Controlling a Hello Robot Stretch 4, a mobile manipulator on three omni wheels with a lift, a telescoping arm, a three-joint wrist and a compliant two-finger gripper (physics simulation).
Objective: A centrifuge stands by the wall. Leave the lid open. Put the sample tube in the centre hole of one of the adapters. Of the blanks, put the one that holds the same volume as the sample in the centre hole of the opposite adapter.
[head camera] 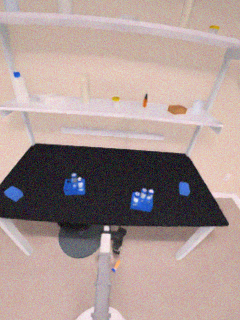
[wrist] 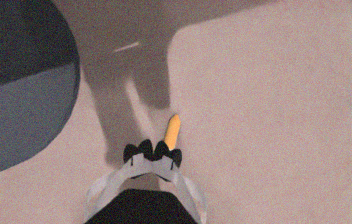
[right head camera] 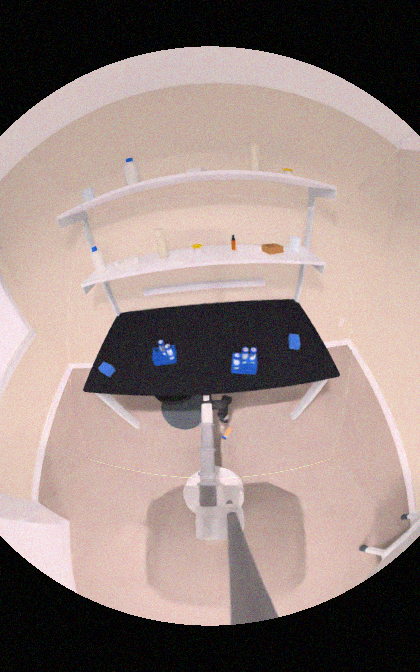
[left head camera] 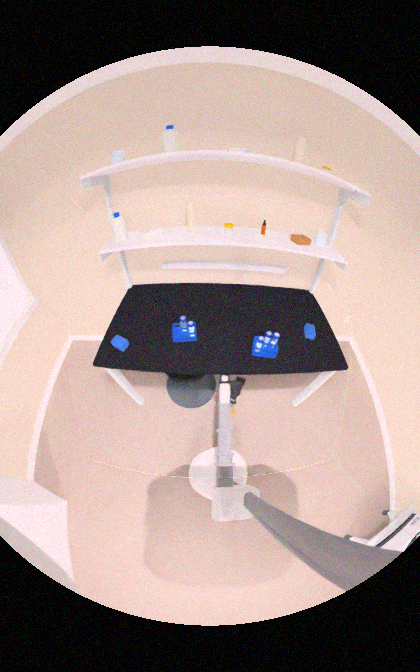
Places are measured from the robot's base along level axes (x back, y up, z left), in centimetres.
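Pixels of known places: gripper, fingertip midpoint: [head camera: 115, 252] [wrist: 153, 152].
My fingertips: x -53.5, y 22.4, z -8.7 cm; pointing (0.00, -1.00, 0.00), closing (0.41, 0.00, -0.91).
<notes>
For each thing: its top centre in the pictures, then the offset to it from my fingertips. Level surfaces: height alone.
- orange tube with a blue cap, top centre: [wrist: 170, 139] [head camera: 116, 264] dx +3.1, dy -21.7, dz -2.5 cm
- left blue rack at its top centre: [head camera: 74, 183] dx -20.9, dy +57.0, dz +31.4 cm
- right blue rack at its top centre: [head camera: 142, 198] dx -11.9, dy +57.0, dz -12.1 cm
- black table at its surface level: dy +51.1 cm
- round dark stool base at its top centre: [head camera: 81, 233] dx -24.5, dy -22.2, dz +34.1 cm
An orange tube with a blue cap [head camera: 116, 265] [right head camera: 227, 432] [wrist: 173, 131] is below and apart from my gripper [head camera: 117, 251] [right head camera: 223, 419] [wrist: 153, 152]. It appears to lie on the floor; in the wrist view its lower part is hidden behind the right finger. My gripper is shut with nothing between the fingertips, in front of the table. On the table, the left blue rack [head camera: 74, 189] [left head camera: 184, 334] [right head camera: 164, 357] holds two capped tubes, and the right blue rack [head camera: 142, 203] [left head camera: 265, 349] [right head camera: 244, 367] holds three. The centrifuge and its adapters cannot be made out.
The black table [head camera: 107, 160] [left head camera: 225, 310] has a blue block [head camera: 14, 193] at the left and another blue block [head camera: 184, 188] at the right. A round dark stool base [head camera: 80, 243] [wrist: 35, 120] stands left of the arm. A white legged object [left head camera: 395, 530] shows partly at lower right.
</notes>
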